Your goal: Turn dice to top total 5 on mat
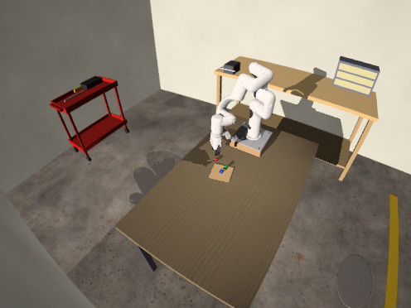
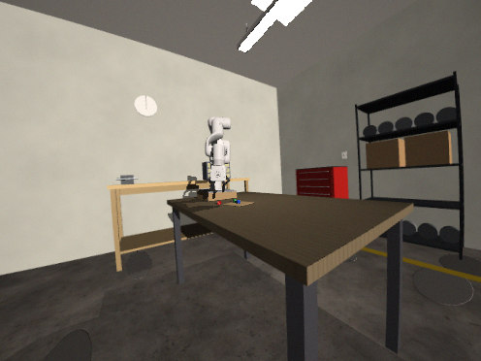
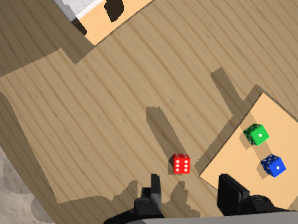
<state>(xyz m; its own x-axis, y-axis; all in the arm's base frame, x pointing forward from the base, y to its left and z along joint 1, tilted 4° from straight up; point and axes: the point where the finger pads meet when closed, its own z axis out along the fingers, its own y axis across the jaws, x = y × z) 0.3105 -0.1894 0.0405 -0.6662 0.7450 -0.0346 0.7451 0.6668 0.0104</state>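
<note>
My hand is 9 cm above the red die. Round my hand: tan mat: 9 cm ahead, 8 cm to the left, 10 cm below; then blue die: 9 cm ahead, 8 cm to the left, 8 cm below; then green die: 4 cm ahead, 9 cm to the left, 8 cm below.
</note>
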